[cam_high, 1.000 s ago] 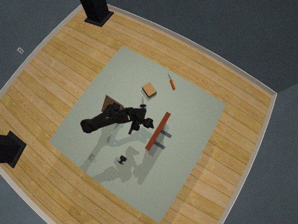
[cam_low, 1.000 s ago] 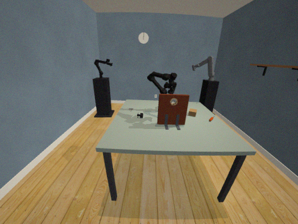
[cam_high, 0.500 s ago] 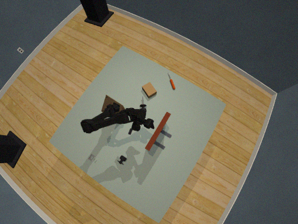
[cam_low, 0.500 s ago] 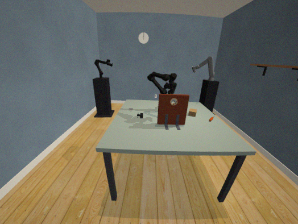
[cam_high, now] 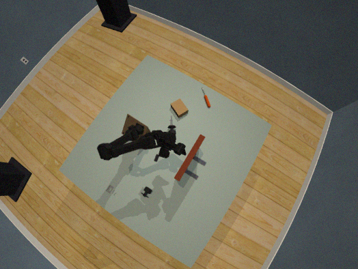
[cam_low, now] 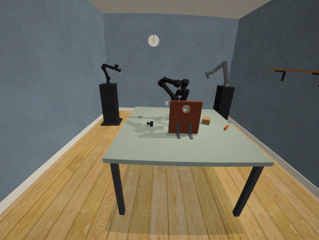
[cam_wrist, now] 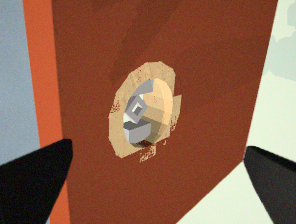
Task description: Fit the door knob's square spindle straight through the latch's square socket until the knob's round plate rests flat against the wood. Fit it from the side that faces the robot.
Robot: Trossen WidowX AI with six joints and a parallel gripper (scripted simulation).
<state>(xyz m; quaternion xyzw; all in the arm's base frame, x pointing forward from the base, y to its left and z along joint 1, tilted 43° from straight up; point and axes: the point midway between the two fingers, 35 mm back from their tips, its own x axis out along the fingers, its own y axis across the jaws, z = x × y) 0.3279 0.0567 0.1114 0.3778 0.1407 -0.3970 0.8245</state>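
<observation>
Now: the dark door knob 29 cm below my hand, 18 cm to the left of it and 15 cm behind it. Round my hand: wooden block 35 cm to the left, 29 cm below, 17 cm behind.
</observation>
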